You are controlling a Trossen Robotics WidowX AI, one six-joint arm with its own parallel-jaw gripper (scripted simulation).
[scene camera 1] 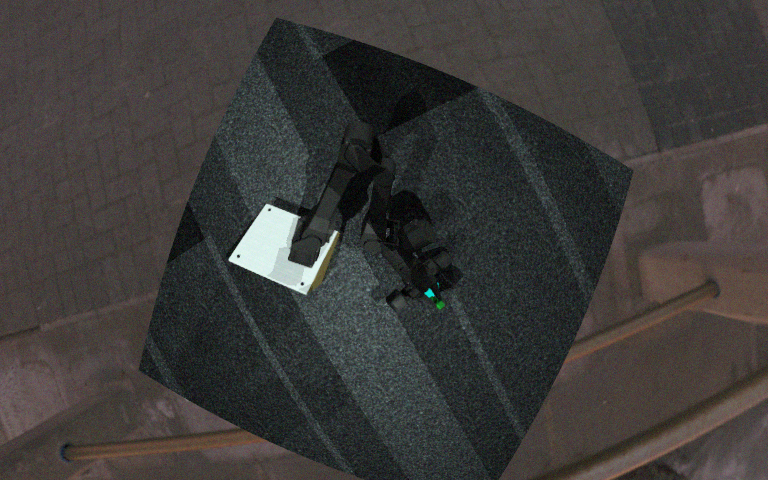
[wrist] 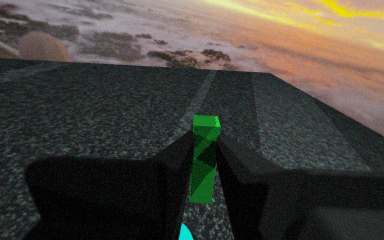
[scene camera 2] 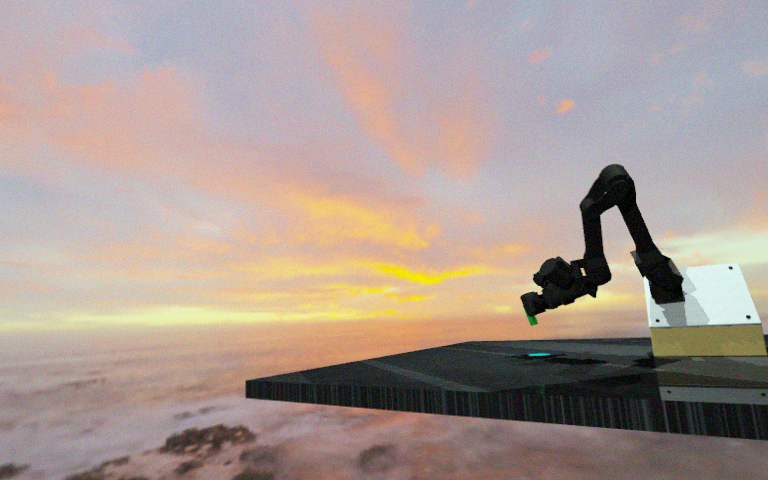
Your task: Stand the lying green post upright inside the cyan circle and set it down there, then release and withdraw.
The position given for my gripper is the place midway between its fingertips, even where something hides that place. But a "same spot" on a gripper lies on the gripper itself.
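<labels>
I find my gripper in scene camera 2 [527,307], and I can see it in the wrist view and in scene camera 1 as well. On my gripper, [wrist: 67,190] and [scene camera 1: 436,276] are the same spot.
</labels>
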